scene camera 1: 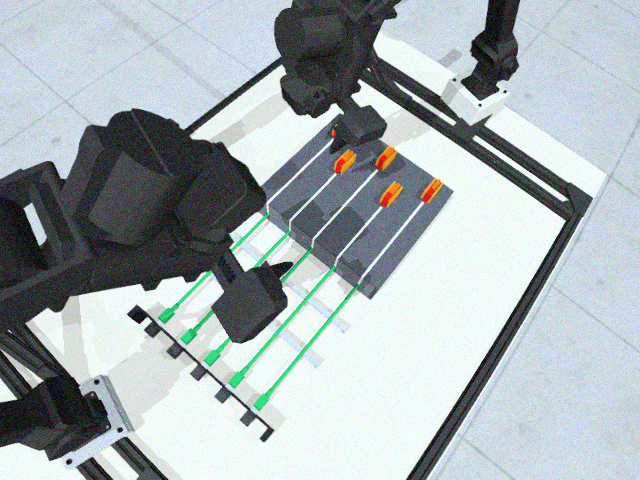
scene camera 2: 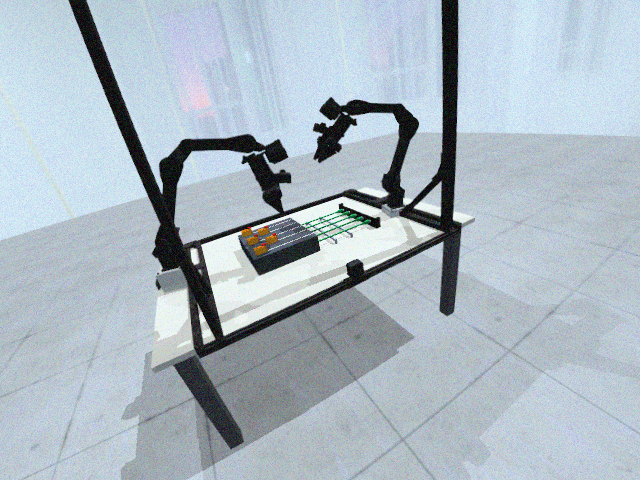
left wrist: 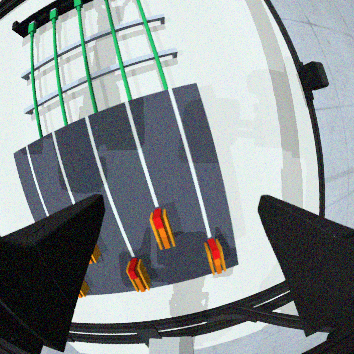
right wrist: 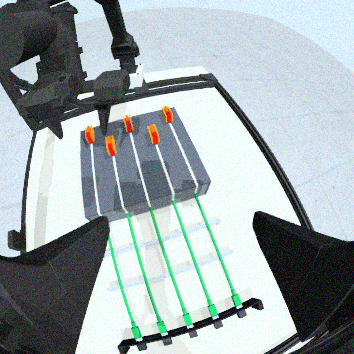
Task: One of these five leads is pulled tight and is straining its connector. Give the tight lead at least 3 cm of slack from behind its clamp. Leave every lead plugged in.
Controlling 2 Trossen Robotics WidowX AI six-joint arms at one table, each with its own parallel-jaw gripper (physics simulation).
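Where they show: left gripper, between the fingertips: [scene camera 1: 316, 133] [scene camera 2: 282, 209] [left wrist: 184, 203] [right wrist: 81, 135]; right gripper, between the fingertips: [scene camera 1: 267, 233] [scene camera 2: 316, 161] [right wrist: 182, 222]; left arm's base, origin of its link: [scene camera 1: 479, 86] [scene camera 2: 172, 265] [right wrist: 128, 69]; right arm's base, origin of its link: [scene camera 1: 83, 420] [scene camera 2: 395, 205].
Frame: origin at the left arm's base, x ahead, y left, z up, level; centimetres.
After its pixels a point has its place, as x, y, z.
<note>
Five leads run side by side, with white parts over a dark grey block [scene camera 1: 412, 231] @[35.5, 18.8, -1.0] [right wrist: 175, 165] @[43.2, 16.5, -1.0] and green parts to green connectors, such as the nearest one [scene camera 1: 261, 401] @[72.1, 27.9, -4.7], at a black rail [scene camera 1: 136, 314] @[82.1, 5.6, -3.8] [right wrist: 257, 303] @[73.6, 31.9, -3.3]. All connectors in view sit at the rail. Each lead's white part ends at an orange clamp with a red part, such as this clamp [scene camera 1: 391, 194] @[35.7, 11.9, 2.0] [left wrist: 162, 229] @[38.2, 1.2, 1.4] [right wrist: 153, 134] @[36.6, 11.6, 1.8]. All leads look straight; I cannot tell which is tight. My left gripper [left wrist: 184, 203] @[44.3, -0.1, 11.1] is open and empty above the clamp end. My right gripper [right wrist: 182, 222] @[62.4, 15.7, 23.0] is open and empty, high above the green parts.
Two pale bars, one of them [scene camera 1: 343, 326] [left wrist: 172, 54], lie crosswise under the green parts between block and rail. A black frame [scene camera 1: 496, 351] @[34.8, 43.7, -5.7] edges the white table. A small black box [scene camera 2: 355, 268] @[61.6, -26.5, -3.5] [left wrist: 315, 75] @[61.2, -24.1, -2.9] sits on the frame's edge.
</note>
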